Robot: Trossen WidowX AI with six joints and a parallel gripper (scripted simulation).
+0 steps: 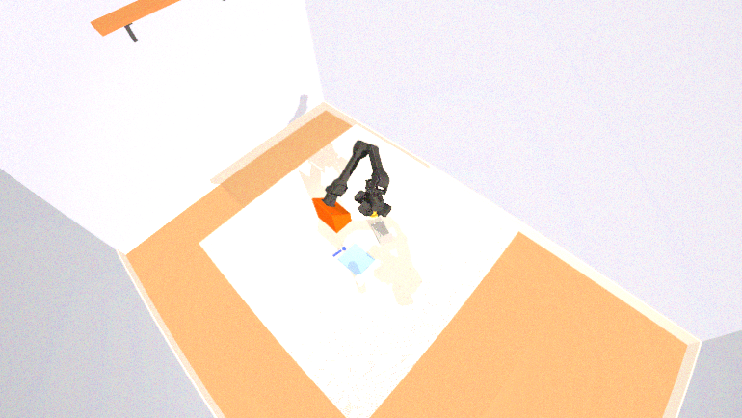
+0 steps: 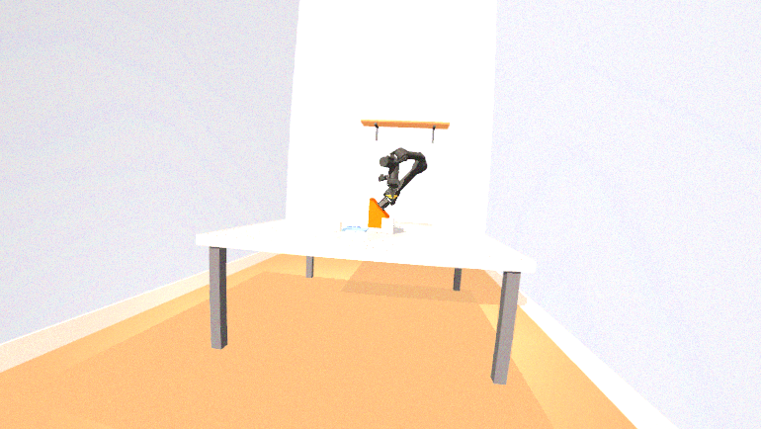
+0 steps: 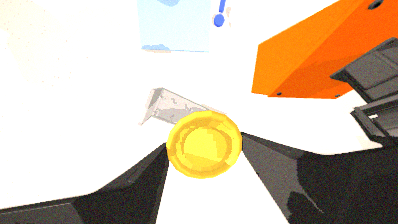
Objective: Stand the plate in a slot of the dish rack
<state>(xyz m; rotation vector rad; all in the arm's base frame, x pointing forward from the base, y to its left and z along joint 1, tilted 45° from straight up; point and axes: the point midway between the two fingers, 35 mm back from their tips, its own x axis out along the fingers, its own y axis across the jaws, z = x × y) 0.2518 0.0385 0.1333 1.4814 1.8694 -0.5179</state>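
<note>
The dish rack is 17 cm below my gripper tip, 3 cm ahead of it and 2 cm to the left of it. Round my gripper tip: blue utensil 21 cm to the right, 18 cm below, 3 cm behind; yellow plate 1 cm above.
</note>
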